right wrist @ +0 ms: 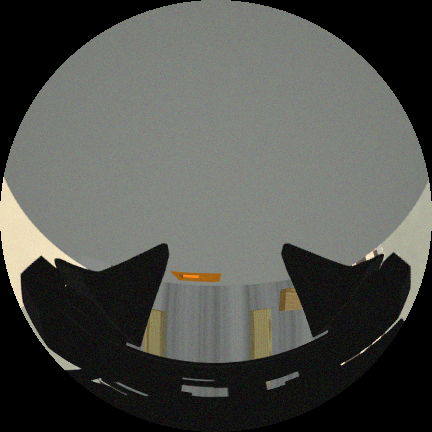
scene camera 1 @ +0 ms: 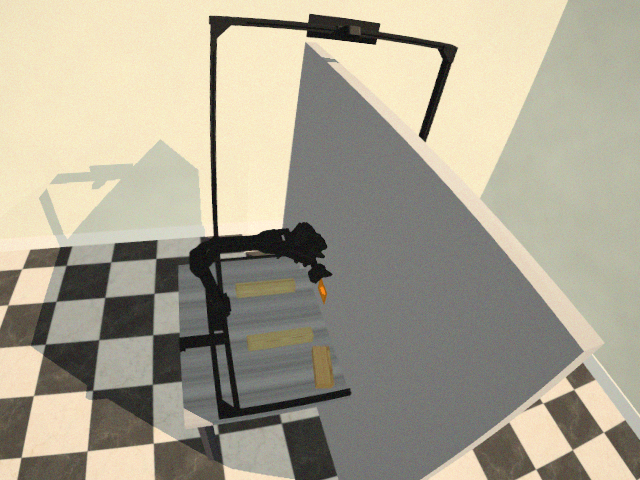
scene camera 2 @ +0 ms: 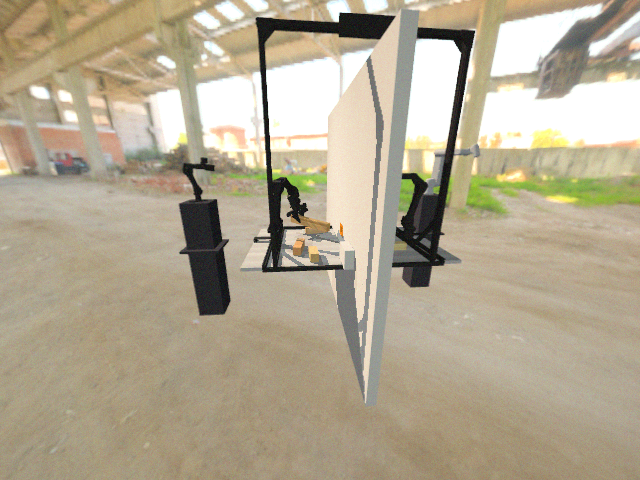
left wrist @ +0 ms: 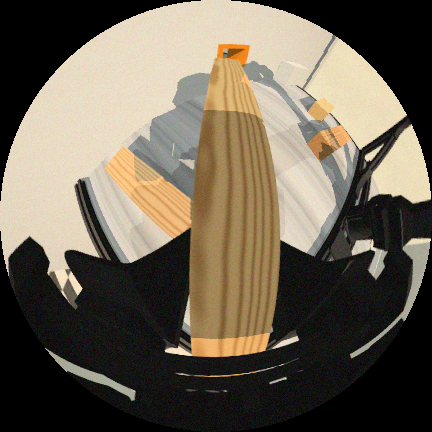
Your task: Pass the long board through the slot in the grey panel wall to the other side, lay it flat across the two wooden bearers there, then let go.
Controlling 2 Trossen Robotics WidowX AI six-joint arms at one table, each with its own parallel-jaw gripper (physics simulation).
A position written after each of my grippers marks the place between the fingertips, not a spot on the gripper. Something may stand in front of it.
my right gripper: right wrist 227,250; scene camera 1 327,265; not seen in scene camera 2 (hidden by a grey panel wall); not seen in the left wrist view (out of frame)
same spot on grey panel wall: (left wrist: pixel 137 78) = (scene camera 2: pixel 336 221)
